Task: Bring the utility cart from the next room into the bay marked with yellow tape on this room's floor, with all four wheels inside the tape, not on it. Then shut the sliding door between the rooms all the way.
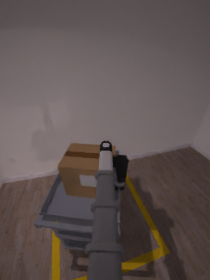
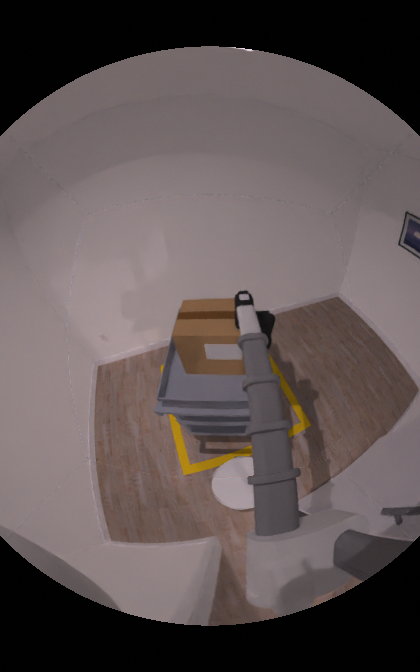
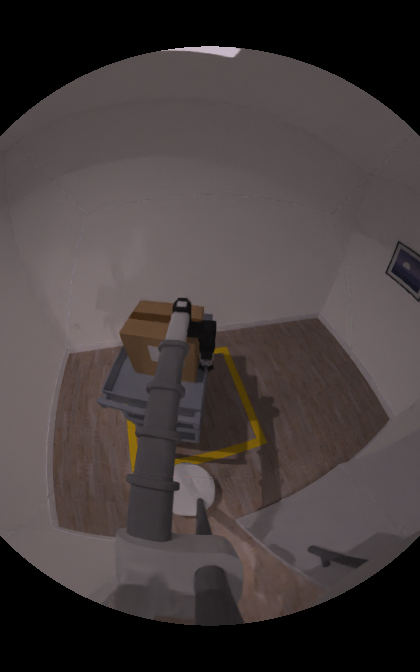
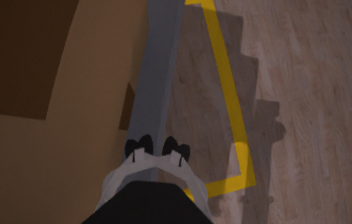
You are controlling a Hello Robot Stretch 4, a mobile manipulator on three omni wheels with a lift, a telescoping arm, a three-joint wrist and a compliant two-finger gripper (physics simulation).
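Frame: origin at the robot's base, x ahead, y left, z up, level; metres.
Where they show: gripper, fingertip midpoint: [image 1: 118, 189] [image 4: 157, 147].
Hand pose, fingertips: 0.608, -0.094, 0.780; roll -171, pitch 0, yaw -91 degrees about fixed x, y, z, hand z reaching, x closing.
Observation:
Things, the pixels of their top centre, and the offset from my fingertips, as dx, dy, dz. "spot": a spot on its surface instead.
- yellow tape, surface spot: [image 4: 230, 95] [image 1: 142, 208] spot: +0.255, -0.388, -0.808
- brown box, middle of its top: [image 1: 89, 155] +0.057, +0.194, +0.264
The grey utility cart [image 1: 70, 207] [image 2: 200, 390] [image 3: 192, 395] [image 4: 162, 60] carries a brown box. It stands over the left part of the bay of yellow tape [image 1: 144, 210] [image 2: 177, 445] [image 3: 243, 400] [image 4: 230, 95]. The left tape line passes beneath its left side, and free floor shows between cart and right line. Its wheels are hidden. My gripper [image 4: 157, 147] [image 3: 206, 367] is at the cart's right rim beside the box, its fingertips on either side of the lip, shut on it. A pale sliding door panel [image 2: 390, 460] [image 3: 280, 520] stands at lower right; floor shows past its edge, so the doorway is partly open.
The brown box [image 1: 75, 172] [image 2: 192, 350] [image 3: 135, 345] [image 4: 100, 75] sits on the top tray. A white disc [image 2: 235, 482] [image 3: 192, 490] shows just in front of the tape. A wall stands close behind the bay. A dark handle [image 2: 400, 512] [image 3: 337, 557] is on the panel.

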